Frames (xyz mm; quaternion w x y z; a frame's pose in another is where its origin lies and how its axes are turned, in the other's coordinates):
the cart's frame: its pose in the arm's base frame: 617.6 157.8 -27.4 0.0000 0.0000 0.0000 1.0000
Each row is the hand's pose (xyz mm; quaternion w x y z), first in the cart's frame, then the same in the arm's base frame.
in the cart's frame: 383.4 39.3 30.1 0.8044 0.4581 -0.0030 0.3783
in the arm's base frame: 234.2 118.5 2.7 0.3783 -0.0030 -0.4581 -0.8044
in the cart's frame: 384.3 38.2 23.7 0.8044 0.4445 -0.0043 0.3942
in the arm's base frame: 233.3 119.6 -3.7 0.3942 -0.0043 -0.4445 -0.8044
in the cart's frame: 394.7 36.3 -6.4 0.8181 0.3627 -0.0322 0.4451
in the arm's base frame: 222.9 121.5 -33.8 0.4451 -0.0322 -0.3627 -0.8181
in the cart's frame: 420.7 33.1 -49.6 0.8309 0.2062 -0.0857 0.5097
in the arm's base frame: 196.9 124.7 -77.0 0.5097 -0.0857 -0.2062 -0.8309
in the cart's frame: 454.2 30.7 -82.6 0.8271 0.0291 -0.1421 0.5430
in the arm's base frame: 163.4 127.1 -110.0 0.5430 -0.1421 -0.0291 -0.8271
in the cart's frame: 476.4 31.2 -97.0 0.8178 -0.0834 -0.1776 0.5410
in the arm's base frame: 141.2 126.6 -124.4 0.5410 -0.1776 0.0834 -0.8178
